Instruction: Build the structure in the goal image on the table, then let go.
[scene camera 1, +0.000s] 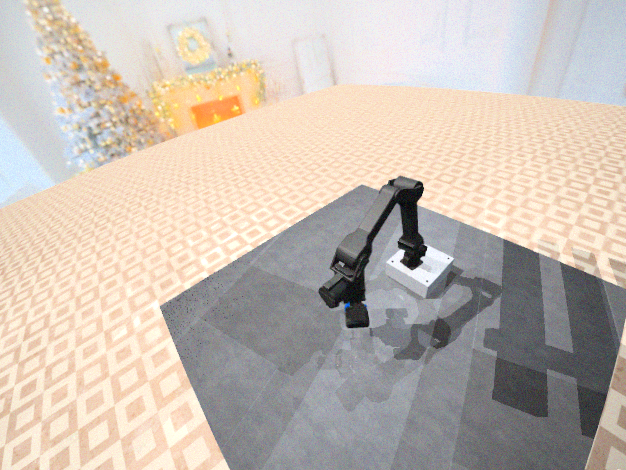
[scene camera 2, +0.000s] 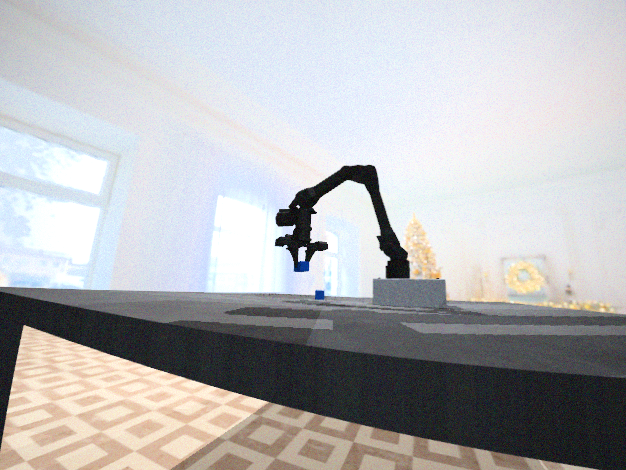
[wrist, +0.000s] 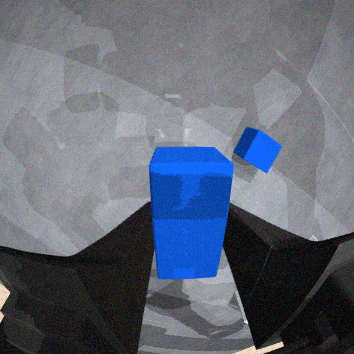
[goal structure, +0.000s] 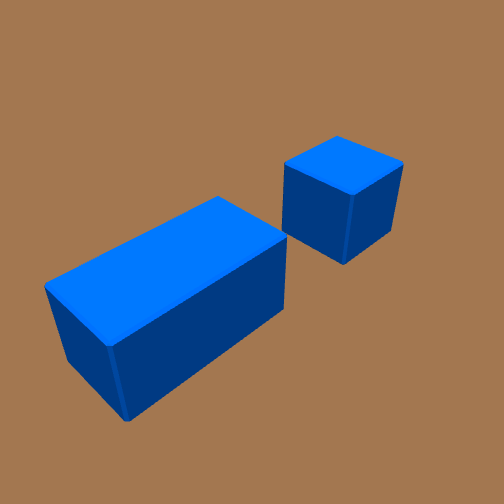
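Observation:
My gripper points down and is shut on a long blue block, gripped between both fingertips. The block hangs well above the table. A small blue cube rests on the table, apart from the held block. In the wrist view it lies to the right of the held block's far end, turned at an angle. In scene camera 1, a bit of blue shows behind a finger; I cannot tell which block it is.
The arm stands on a pale base box, to the right of the gripper in both scene views. The table's near edge crosses scene camera 2. Shadows and lighter patches fall on the table top.

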